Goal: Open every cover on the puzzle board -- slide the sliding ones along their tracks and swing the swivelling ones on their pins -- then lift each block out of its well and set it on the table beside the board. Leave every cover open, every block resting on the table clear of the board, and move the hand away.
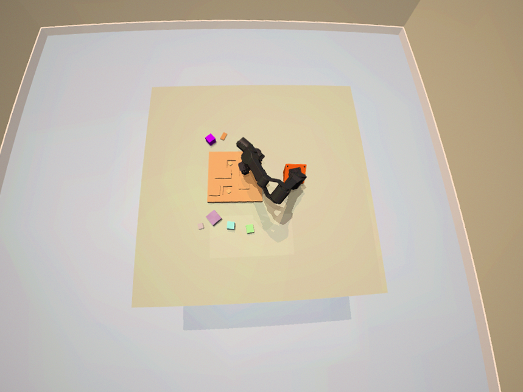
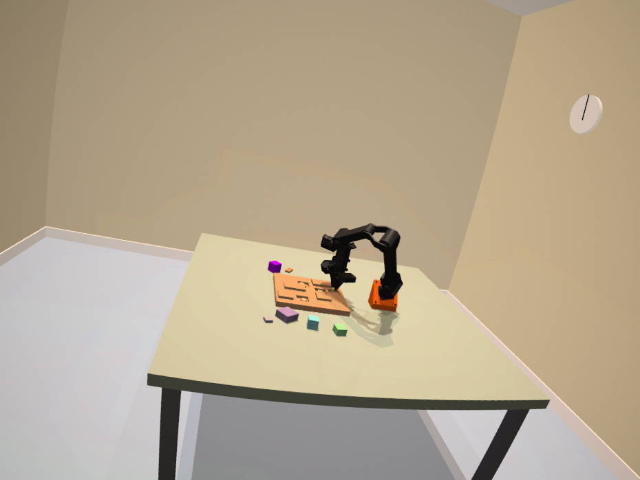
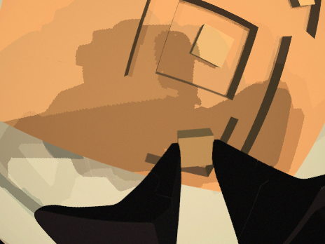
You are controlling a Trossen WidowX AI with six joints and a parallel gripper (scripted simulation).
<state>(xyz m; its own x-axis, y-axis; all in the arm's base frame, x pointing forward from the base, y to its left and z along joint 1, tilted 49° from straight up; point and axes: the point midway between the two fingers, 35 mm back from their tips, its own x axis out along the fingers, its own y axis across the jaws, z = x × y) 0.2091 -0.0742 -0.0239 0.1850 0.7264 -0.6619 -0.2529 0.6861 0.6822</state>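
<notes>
Now: gripper tip 32 cm to the right of the green block, 7 cm short of it and 2 cm above it. Round my gripper tip: magenta cube 23 cm to the right, 22 cm ahead, 1 cm below; then cyan block 29 cm to the left, 17 cm ahead, 2 cm below; then flat orange block 25 cm to the right, 14 cm ahead, 3 cm below.
</notes>
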